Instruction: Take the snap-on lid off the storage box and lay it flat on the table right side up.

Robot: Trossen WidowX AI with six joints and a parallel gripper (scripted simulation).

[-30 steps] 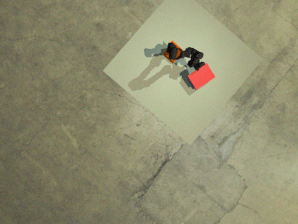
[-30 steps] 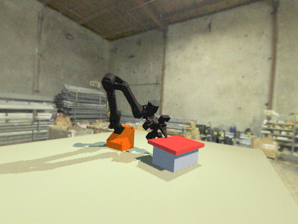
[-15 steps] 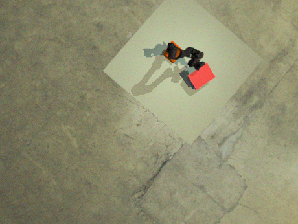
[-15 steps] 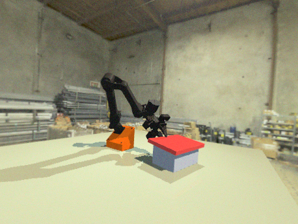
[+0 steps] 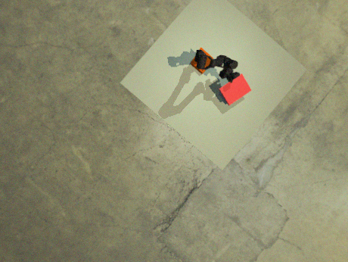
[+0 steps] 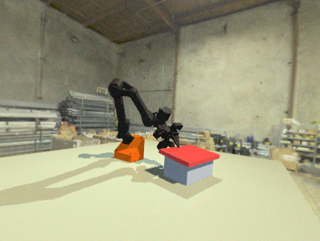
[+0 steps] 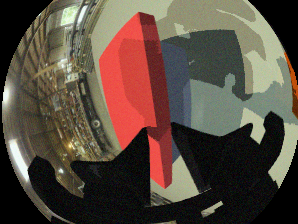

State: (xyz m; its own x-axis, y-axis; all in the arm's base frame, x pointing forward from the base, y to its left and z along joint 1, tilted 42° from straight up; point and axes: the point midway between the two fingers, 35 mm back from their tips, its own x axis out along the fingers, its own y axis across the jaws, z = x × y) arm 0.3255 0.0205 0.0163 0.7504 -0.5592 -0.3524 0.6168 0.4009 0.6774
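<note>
The red lid lies 7 cm ahead of my gripper tip and 2 cm to the right of it. Also, from my gripper tip: storage box (7 cm ahead, 2 cm to the right, 6 cm below).
</note>
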